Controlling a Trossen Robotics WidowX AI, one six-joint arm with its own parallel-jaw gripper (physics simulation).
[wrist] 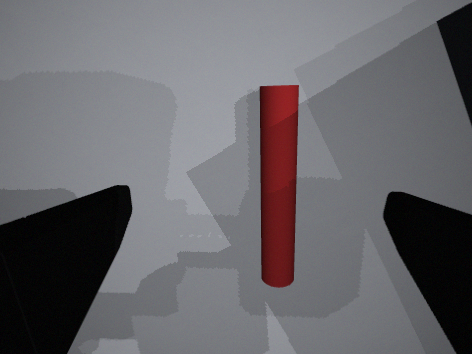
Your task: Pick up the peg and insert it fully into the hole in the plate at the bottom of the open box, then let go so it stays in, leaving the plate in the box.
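Frame: origin at the arm's base, x left, y back, z up, level; metres.
Seen in the pictures: gripper, fingertip midpoint: [258, 201].
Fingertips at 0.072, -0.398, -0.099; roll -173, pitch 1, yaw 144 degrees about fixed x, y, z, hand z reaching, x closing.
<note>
Offsets run from my fingertips to a thing's middle, as dx, dy, dz. "spot": to the spot under its first point. Level surfaces: height alone.
The red peg @[-0.006, +0.006, -0.016] [279, 185] is a plain cylinder lying on the grey surface, its length running up and down the wrist view, slightly right of the middle. My gripper [258, 201] is open, with one black finger at the left and one at the right of the view. The peg lies between the lines of the two fingers, a little closer to the right one, and neither finger touches it. The height of the fingertips over the peg is hard to tell. The plate and its hole do not show.
A grey surface @[dz -0.023] [210, 45] lies under the peg, crossed by several overlapping shadows. A dark, straight-edged object @[spot: -0.086, -0.001, -0.015] [462, 55] is cut off at the upper right edge of the view; I cannot tell whether it is part of the box.
</note>
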